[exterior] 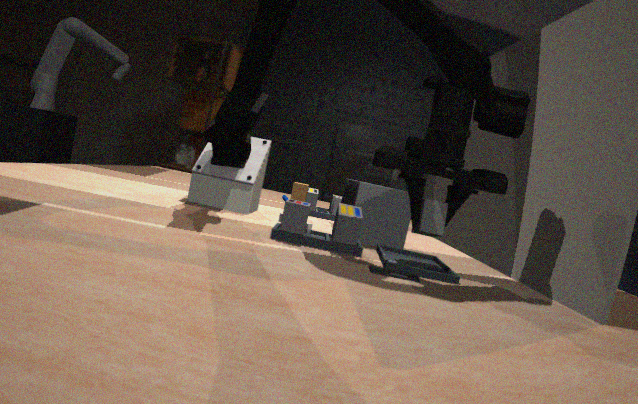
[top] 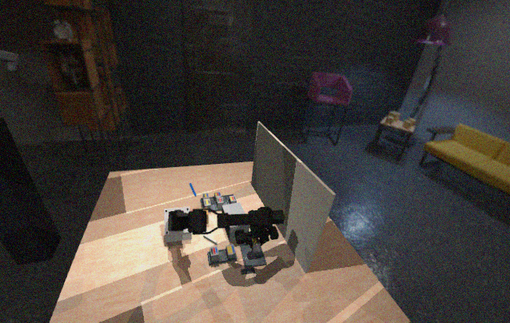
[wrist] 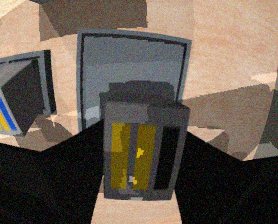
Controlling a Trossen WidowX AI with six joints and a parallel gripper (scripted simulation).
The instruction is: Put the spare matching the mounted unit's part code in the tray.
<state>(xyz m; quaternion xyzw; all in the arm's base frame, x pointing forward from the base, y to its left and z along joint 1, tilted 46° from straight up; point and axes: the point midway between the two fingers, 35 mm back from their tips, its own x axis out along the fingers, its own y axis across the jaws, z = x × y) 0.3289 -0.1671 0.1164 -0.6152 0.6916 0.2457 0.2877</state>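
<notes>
Right now my gripper tip is 10 mm past the flat dark tray and 50 mm above it. Round my gripper tip: grey spare: 30 mm above; then rack: 150 mm behind, 20 mm to the left, 40 mm below; then dark slab: 50 mm behind, 80 mm to the right, 50 mm below.
</notes>
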